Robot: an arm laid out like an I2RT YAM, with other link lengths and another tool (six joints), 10 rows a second.
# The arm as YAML. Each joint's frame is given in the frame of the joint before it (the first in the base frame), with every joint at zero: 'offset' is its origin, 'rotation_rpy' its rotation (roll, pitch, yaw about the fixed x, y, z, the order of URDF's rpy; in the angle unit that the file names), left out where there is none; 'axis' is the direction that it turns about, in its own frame. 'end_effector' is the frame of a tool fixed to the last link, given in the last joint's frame.
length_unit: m
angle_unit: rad
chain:
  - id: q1
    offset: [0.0, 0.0, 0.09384]
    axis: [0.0, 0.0, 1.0]
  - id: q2
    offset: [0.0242, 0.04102, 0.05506]
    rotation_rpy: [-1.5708, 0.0, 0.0]
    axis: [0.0, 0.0, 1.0]
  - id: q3
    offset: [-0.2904, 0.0, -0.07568]
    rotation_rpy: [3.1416, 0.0, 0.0]
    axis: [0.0, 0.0, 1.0]
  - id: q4
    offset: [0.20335, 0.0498, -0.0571]
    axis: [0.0, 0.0, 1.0]
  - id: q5
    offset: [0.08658, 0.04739, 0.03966]
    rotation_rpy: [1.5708, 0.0, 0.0]
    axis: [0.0, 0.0, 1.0]
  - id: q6
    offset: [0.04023, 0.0, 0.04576]
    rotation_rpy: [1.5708, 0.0, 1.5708]
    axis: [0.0, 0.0, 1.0]
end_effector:
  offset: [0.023, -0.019, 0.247]
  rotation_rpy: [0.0, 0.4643, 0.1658]
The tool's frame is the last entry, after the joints.
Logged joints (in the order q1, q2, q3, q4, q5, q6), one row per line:
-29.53 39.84 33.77 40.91 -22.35 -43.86
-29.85 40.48 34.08 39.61 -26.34 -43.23
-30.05 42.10 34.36 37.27 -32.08 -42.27
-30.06 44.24 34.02 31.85 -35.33 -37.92
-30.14 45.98 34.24 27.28 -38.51 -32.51
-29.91 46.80 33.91 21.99 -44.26 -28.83
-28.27 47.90 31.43 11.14 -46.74 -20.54
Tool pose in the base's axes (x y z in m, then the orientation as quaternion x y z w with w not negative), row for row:
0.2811 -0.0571 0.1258 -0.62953 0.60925 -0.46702 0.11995
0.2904 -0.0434 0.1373 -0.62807 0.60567 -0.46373 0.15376
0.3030 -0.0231 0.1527 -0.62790 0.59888 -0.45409 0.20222
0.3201 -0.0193 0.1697 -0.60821 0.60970 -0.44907 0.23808
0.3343 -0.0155 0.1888 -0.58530 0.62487 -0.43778 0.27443
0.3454 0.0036 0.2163 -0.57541 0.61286 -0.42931 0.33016
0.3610 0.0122 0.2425 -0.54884 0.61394 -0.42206 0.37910
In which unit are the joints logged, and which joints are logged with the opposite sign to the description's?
The joints are logged in degrees. Opposite sign: q4.
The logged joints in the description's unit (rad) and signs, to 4 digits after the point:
-0.5154 0.6953 0.5894 -0.7140 -0.3901 -0.7655
-0.5210 0.7065 0.5948 -0.6913 -0.4597 -0.7545
-0.5245 0.7348 0.5997 -0.6505 -0.5599 -0.7378
-0.5246 0.7721 0.5938 -0.5559 -0.6166 -0.6618
-0.5260 0.8025 0.5976 -0.4761 -0.6721 -0.5674
-0.5220 0.8168 0.5918 -0.3838 -0.7725 -0.5032
-0.4934 0.8360 0.5486 -0.1944 -0.8158 -0.3585

